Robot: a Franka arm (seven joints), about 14 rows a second.
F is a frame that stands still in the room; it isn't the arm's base.
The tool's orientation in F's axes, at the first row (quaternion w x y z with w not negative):
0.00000 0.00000 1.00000 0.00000
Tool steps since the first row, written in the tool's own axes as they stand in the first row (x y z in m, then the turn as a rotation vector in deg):
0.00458 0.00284 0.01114 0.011 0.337 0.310
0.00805 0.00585 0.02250 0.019 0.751 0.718
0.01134 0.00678 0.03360 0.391 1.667 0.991
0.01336 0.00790 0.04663 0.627 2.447 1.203
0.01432 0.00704 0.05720 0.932 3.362 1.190
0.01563 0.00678 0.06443 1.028 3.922 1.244
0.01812 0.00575 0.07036 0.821 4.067 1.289
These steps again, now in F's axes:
-0.00458 0.00284 -0.01114 -0.011 0.337 -0.310
-0.00805 0.00585 -0.02250 -0.019 0.751 -0.718
-0.01134 0.00678 -0.03360 -0.391 1.667 -0.991
-0.01336 0.00790 -0.04663 -0.627 2.447 -1.203
-0.01432 0.00704 -0.05720 -0.932 3.362 -1.190
-0.01563 0.00678 -0.06443 -1.028 3.922 -1.244
-0.01812 0.00575 -0.07036 -0.821 4.067 -1.289

